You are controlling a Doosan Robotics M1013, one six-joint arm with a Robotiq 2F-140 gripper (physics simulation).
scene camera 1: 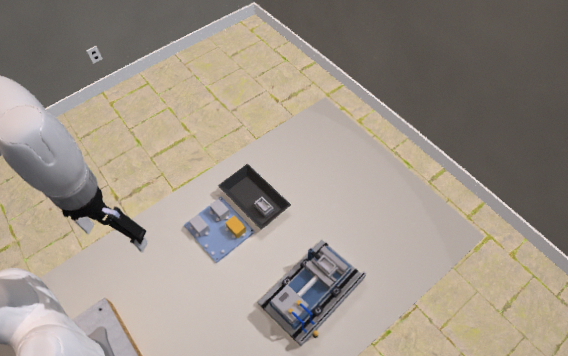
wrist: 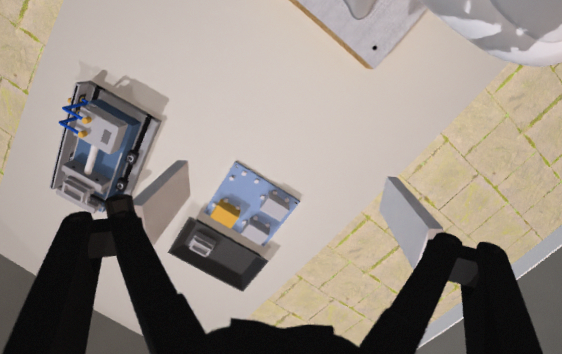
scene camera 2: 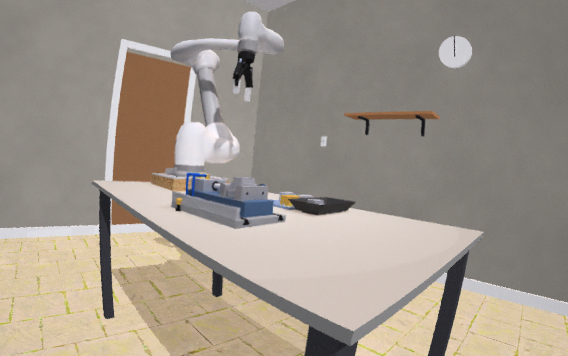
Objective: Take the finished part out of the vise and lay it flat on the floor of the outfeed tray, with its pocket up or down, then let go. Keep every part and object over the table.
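Places are measured from the arm's base along level axes (x ahead, y left, z up), in millimetres.
Pixels of known places: gripper, fingertip midpoint: [scene camera 1: 116, 237] [wrist: 286, 186] [scene camera 2: 241, 97].
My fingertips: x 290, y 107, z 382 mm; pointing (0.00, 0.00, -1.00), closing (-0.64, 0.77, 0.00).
Ahead of a thing's pixels: the offset from my fingertips to its middle. "spot": to the spot under its first point.
The vise @(dx +403, dy -248, dz -393 mm) [scene camera 1: 317, 295] [scene camera 2: 257, 207] [wrist: 107, 162] stands on the table, with a blue bed and grey jaws. A grey part @(dx +465, dy -229, dz -345 mm) [scene camera 1: 326, 264] [wrist: 75, 190] with its pocket up sits at the jaw end away from the blue hoses; in scene camera 2 I cannot tell it from the jaws. The black outfeed tray [scene camera 1: 244, 184] [scene camera 2: 330, 207] [wrist: 220, 265] holds another grey pocketed part @(dx +428, dy +89, dz -413 mm) [scene camera 1: 263, 206] [wrist: 201, 243], lying pocket up near one end. My gripper [scene camera 1: 114, 235] [scene camera 2: 242, 92] [wrist: 286, 186] is open and empty, high above the table and well away from the vise and tray.
A blue pegged plate @(dx +256, dy +112, dz -439 mm) [scene camera 1: 215, 245] [wrist: 245, 187] lies against the tray's side, with an orange block @(dx +305, dy +74, dz -417 mm) [scene camera 1: 235, 227] [scene camera 2: 288, 200] [wrist: 225, 213] and two grey blocks on it. Blue hoses @(spot: dx +325, dy -307, dz -353 mm) [scene camera 1: 302, 312] [scene camera 2: 190, 185] [wrist: 75, 112] rise at the vise's far end. The robot's base plate [wrist: 370, 45] is on the table.
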